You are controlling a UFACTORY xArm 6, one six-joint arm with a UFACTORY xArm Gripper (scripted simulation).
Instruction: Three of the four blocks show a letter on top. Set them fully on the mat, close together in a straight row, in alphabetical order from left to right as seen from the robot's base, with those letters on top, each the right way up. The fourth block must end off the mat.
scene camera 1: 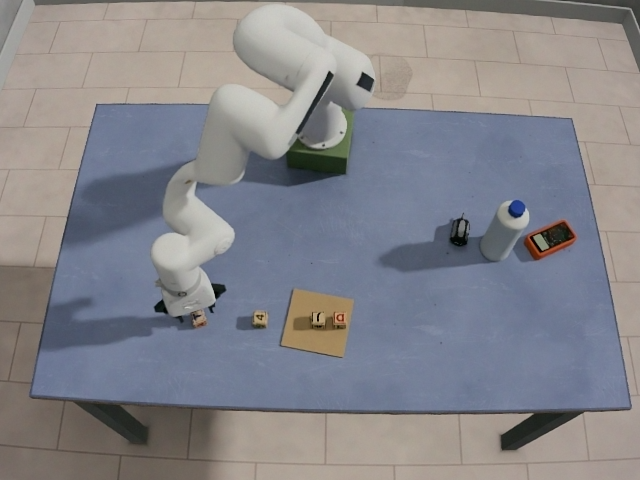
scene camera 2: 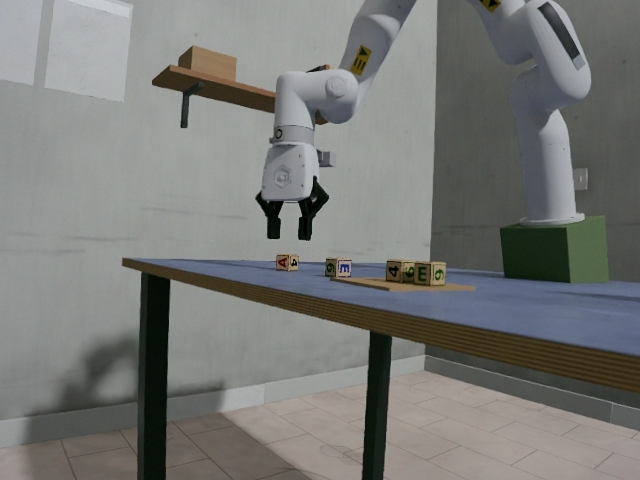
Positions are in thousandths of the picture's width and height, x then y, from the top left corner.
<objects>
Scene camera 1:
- tan mat: 466,697
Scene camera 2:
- my gripper: 451,499
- tan mat: 590,591
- wooden block: 674,572
</objects>
